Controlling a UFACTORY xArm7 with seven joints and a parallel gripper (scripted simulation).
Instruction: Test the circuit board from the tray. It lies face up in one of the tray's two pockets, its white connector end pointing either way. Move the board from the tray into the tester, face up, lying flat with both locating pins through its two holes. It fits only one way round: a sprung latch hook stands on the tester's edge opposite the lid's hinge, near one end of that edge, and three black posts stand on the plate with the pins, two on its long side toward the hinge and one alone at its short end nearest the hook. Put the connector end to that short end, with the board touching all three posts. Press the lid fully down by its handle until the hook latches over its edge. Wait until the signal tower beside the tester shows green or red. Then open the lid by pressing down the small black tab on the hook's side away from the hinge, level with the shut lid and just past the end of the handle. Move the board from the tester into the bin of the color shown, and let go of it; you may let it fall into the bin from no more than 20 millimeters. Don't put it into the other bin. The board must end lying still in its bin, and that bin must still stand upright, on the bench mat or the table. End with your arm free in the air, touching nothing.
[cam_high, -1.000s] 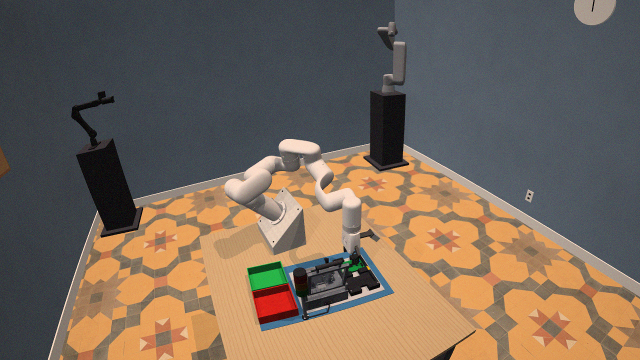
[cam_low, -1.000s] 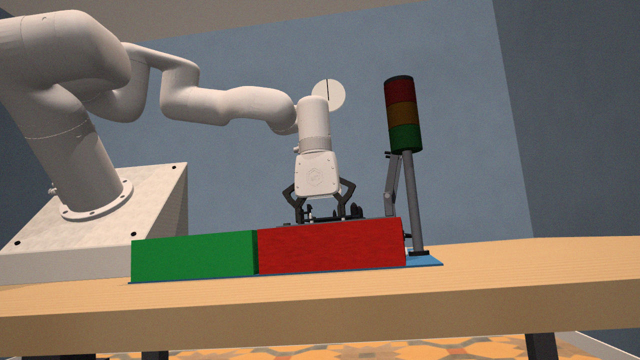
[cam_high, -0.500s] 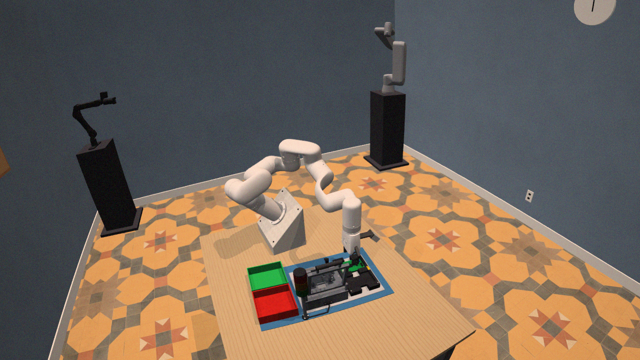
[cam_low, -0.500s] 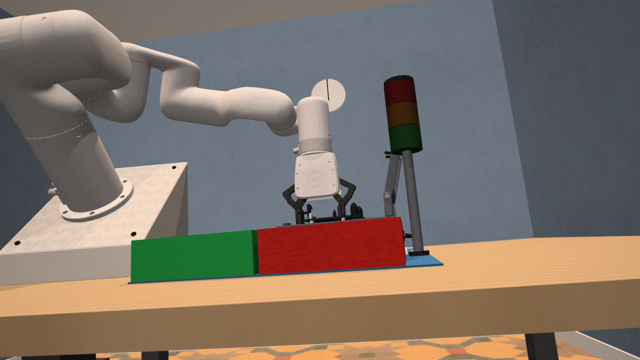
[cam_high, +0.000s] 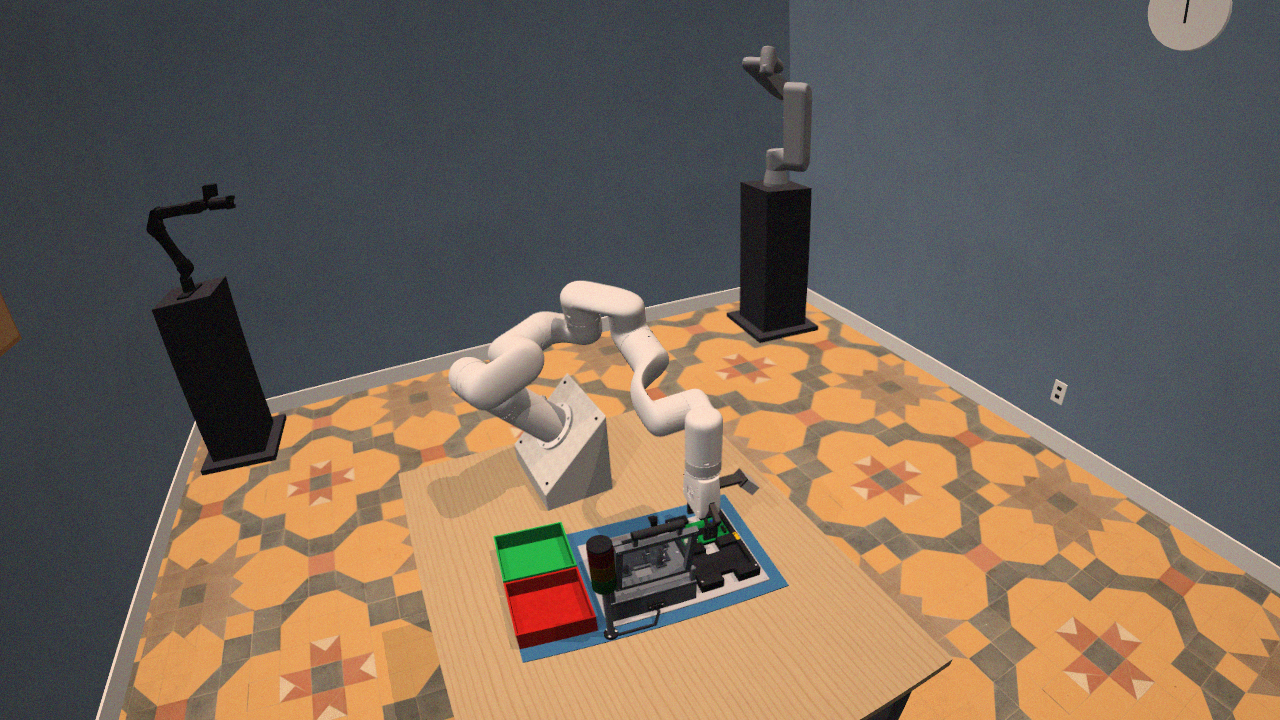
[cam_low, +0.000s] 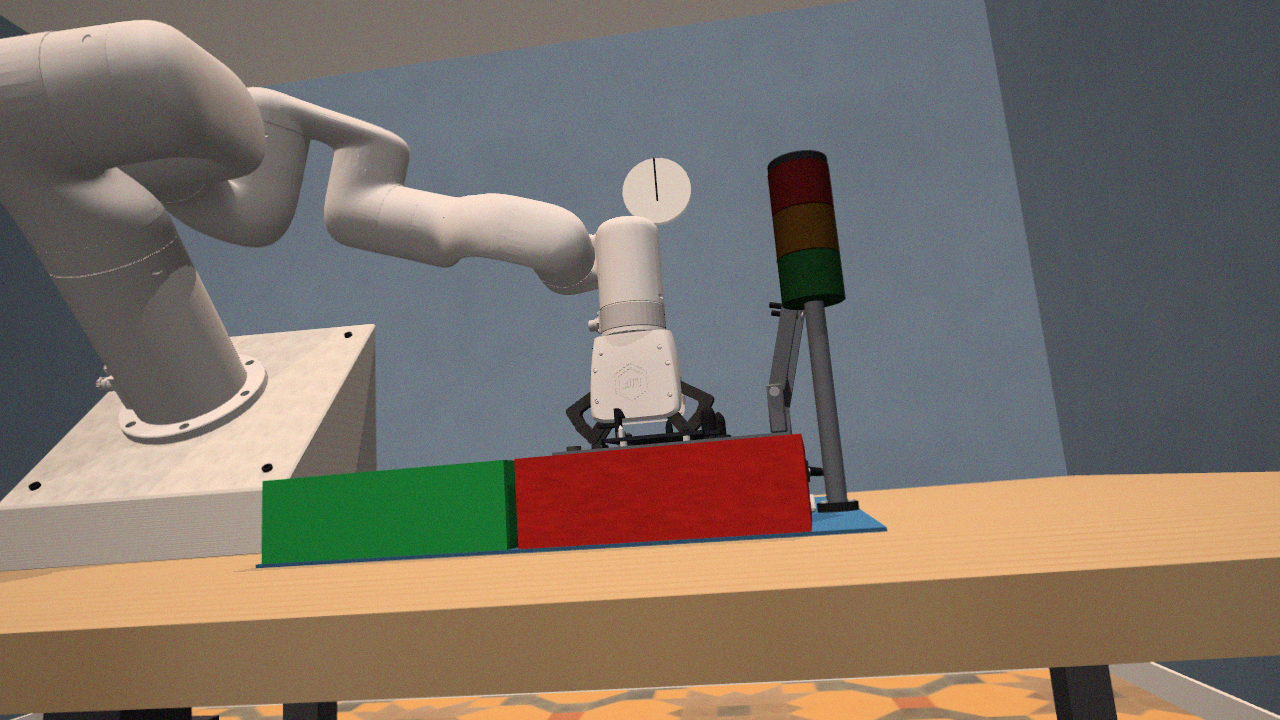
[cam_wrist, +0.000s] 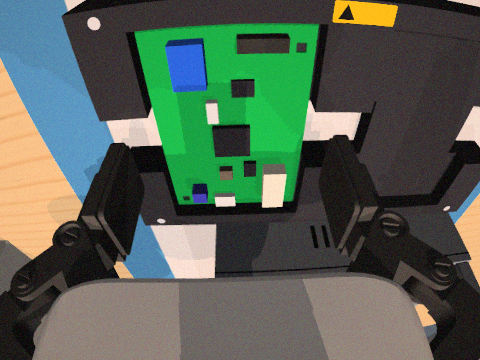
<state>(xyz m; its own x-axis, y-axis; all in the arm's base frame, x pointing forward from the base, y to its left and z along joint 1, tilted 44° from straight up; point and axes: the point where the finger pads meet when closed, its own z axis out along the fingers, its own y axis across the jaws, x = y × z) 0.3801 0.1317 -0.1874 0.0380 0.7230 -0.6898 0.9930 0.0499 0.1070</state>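
Right now my hand is 3 cm above the green circuit board. Also, from my hand: tester plate: 17 cm to the right, 6 cm ahead, 2 cm above; tester lid: 18 cm to the right, 18 cm ahead, 13 cm above; black latch tab: 11 cm to the right, 4 cm above.
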